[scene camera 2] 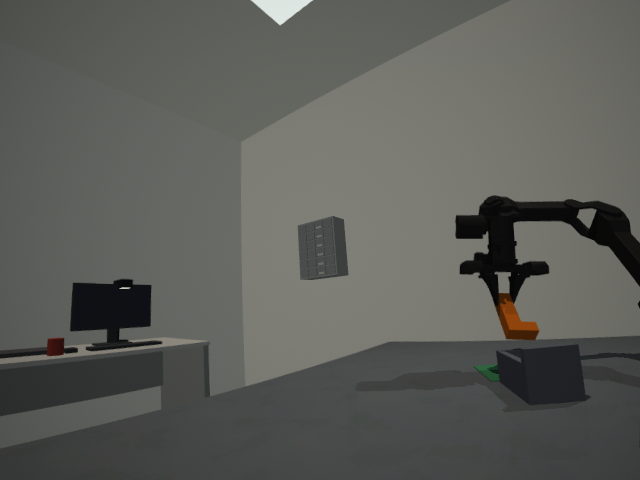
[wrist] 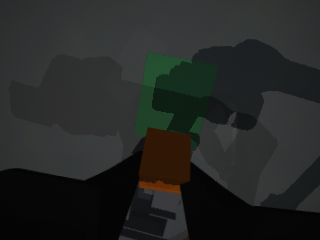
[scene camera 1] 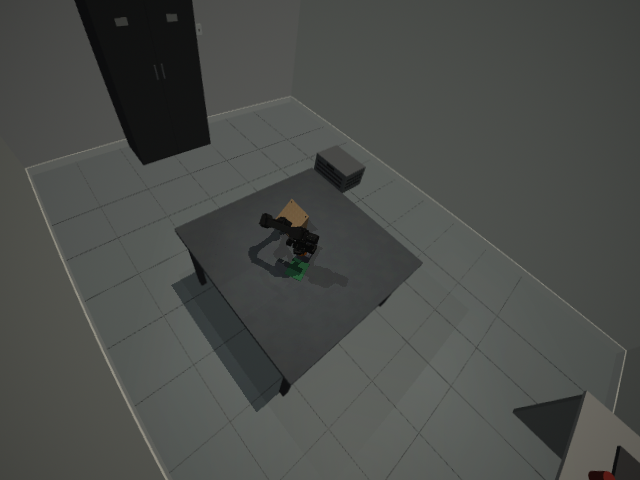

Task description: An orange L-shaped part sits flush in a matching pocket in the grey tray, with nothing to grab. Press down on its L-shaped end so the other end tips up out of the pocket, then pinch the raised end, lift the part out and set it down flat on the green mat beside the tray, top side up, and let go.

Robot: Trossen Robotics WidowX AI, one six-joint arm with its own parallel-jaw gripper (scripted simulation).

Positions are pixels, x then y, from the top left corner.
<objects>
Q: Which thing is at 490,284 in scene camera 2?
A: The gripper.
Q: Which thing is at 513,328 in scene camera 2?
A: An orange L-shaped part.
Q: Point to a green mat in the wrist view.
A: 175,93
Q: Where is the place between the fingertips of the gripper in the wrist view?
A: At 162,159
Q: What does the gripper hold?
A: An orange L-shaped part.
</objects>
